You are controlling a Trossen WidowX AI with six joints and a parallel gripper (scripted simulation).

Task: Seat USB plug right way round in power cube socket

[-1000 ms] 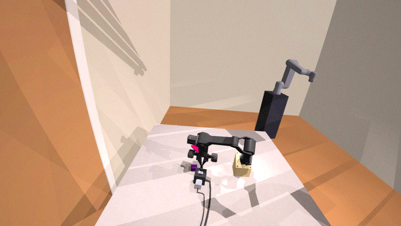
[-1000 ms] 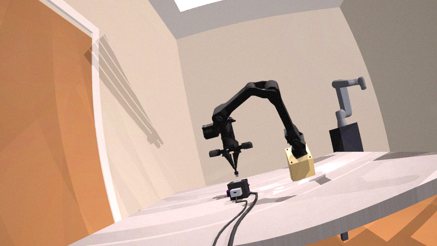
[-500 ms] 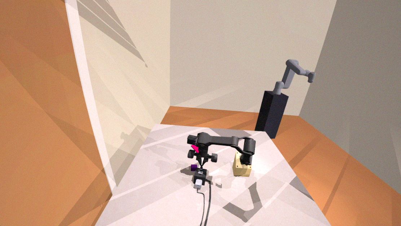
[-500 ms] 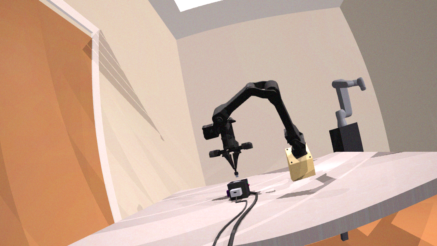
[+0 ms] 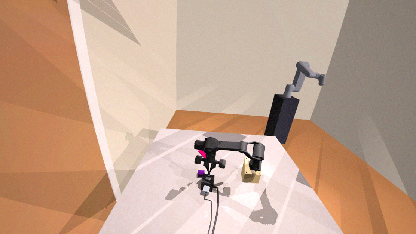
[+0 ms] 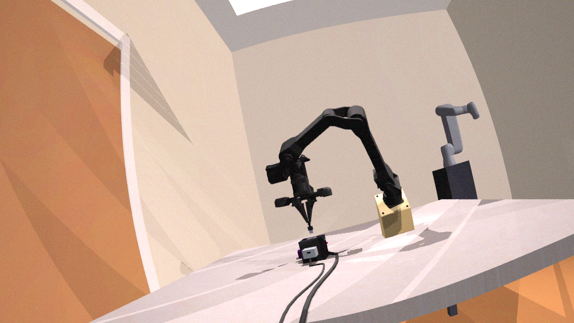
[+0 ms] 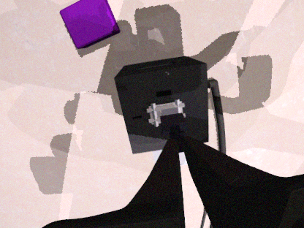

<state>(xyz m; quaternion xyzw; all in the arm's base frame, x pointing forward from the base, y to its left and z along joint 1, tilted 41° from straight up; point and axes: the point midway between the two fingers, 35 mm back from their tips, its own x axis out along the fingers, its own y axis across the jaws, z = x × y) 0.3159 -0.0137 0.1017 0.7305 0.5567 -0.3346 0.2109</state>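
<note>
My gripper tip is 2 cm above the USB plug. From my gripper tip the other things lie so: purple block 4 cm ahead, 10 cm to the right, 12 cm below.
</note>
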